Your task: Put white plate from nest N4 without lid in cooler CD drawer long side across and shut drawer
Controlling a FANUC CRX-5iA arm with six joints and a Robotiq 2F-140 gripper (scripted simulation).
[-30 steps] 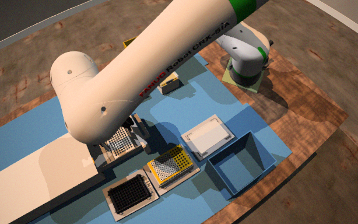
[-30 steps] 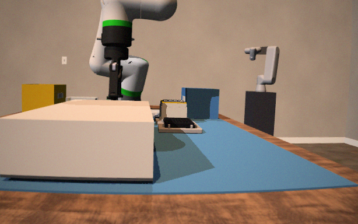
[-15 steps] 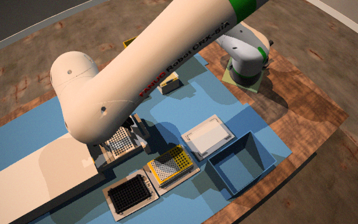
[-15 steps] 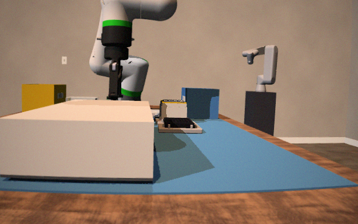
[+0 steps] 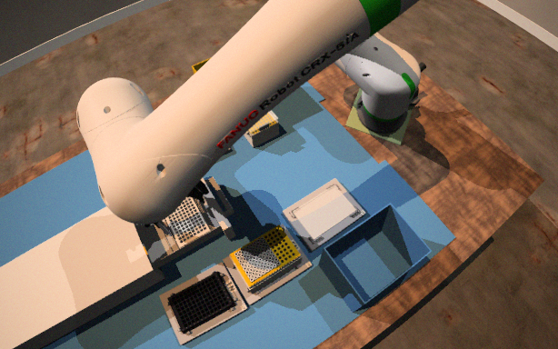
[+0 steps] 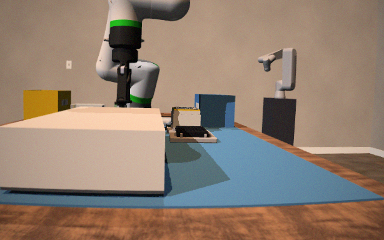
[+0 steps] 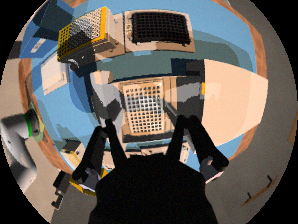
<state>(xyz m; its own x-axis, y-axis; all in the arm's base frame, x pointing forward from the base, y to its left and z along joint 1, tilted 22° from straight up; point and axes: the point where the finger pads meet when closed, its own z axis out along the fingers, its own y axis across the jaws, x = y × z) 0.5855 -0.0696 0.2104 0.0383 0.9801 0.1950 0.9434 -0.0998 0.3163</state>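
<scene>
Now: hand 2 cm above the white plate. The rest, counted from my hand: black plate: 19 cm to the left, 6 cm ahead, 3 cm below; then drawer: 4 cm ahead, 2 cm below; then yellow rack: 19 cm to the left, 11 cm behind, 1 cm above.
</scene>
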